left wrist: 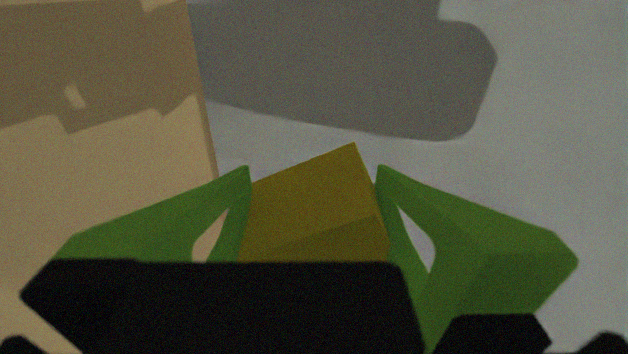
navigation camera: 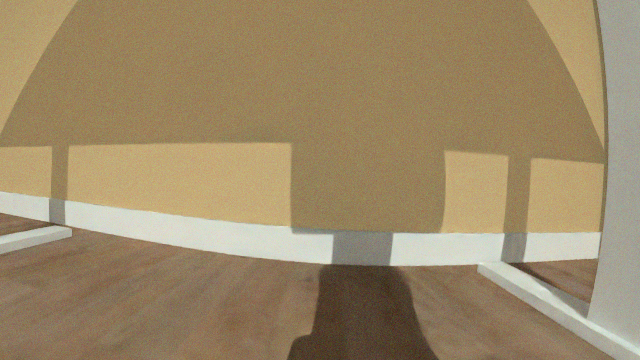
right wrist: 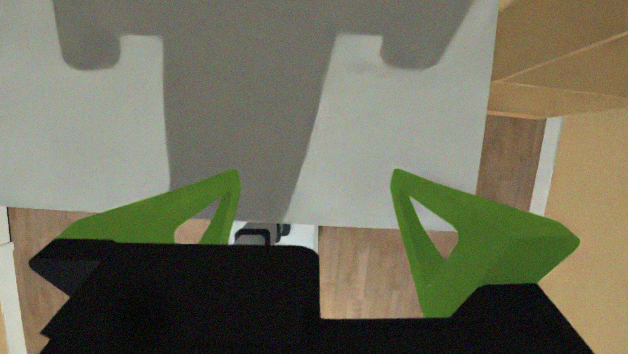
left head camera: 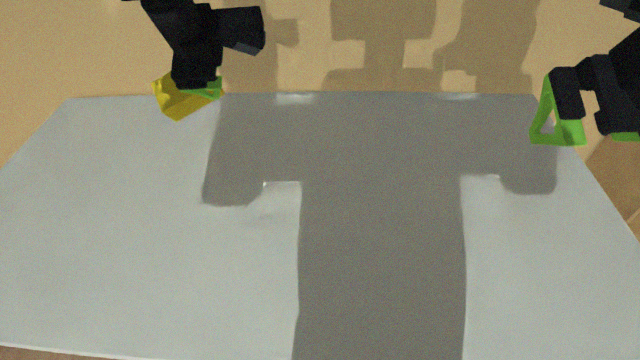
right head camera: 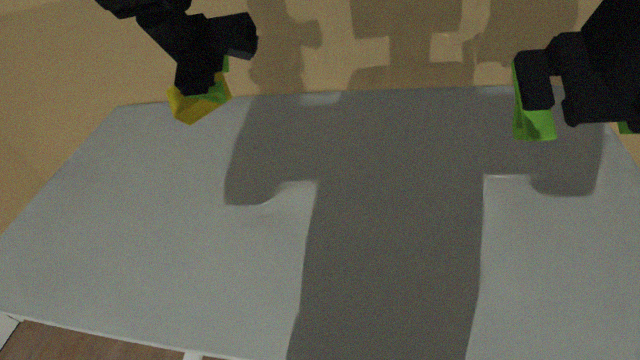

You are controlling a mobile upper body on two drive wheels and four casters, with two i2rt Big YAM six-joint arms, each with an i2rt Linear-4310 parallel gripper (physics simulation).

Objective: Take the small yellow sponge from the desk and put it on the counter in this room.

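Frame: origin at the left arm's base, x ahead, y left, z up, level; centimetres.
Seen in the pictures: left gripper, between the fingertips: (left wrist: 313,176) (left head camera: 216,82) (right head camera: 224,87); right gripper, between the fingertips: (right wrist: 315,177) (left head camera: 572,136) (right head camera: 567,129).
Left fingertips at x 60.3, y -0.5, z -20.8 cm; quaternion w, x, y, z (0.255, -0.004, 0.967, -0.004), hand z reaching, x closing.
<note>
A point is followed by its place in that frame.
The small yellow sponge (left head camera: 181,106) {x 55.1, y 4.6, z -22.0 cm} (right head camera: 192,111) {x 55.2, y 4.5, z -22.2 cm} (left wrist: 312,215) {x 59.0, y -0.6, z -18.4 cm} is held between the green fingers of my left gripper (left wrist: 313,176) {x 60.3, y -0.5, z -20.8 cm}, which is shut on it. They are raised above the desk, near its far edge at the left of both head camera views. The desk (left head camera: 150,250) {x 42.3, y 15.6, z -46.0 cm} (right head camera: 150,240) {x 43.4, y 21.4, z -46.0 cm} (left wrist: 565,125) {x 45.1, y 3.2, z -46.0 cm} (right wrist: 400,125) {x 41.4, y -63.9, z -46.0 cm} has a pale grey top with the robot's shadow across it. My right gripper (right wrist: 315,177) {x 34.2, y -45.2, z -13.3 cm} is open and empty, above the desk at the right in the head camera views. The counter does not show in any view.
A tan wall (left head camera: 50,50) {x 109.7, y 69.6, z -32.4 cm} (right head camera: 50,65) {x 111.6, y 95.1, z -30.3 cm} (navigation camera: 175,185) {x 105.3, y 15.3, z -123.6 cm} stands behind the desk. A wooden brown panel or cabinet (right wrist: 565,60) {x 73.9, y -149.0, z -86.2 cm} stands beside the desk in the right wrist view. White desk foot bars (navigation camera: 540,295) lie on the wooden floor (navigation camera: 200,300) {x 74.6, y -5.5, z -141.0 cm}, and a grey upright (navigation camera: 620,150) {x 58.5, y -67.2, z -112.2 cm} stands at the right.
</note>
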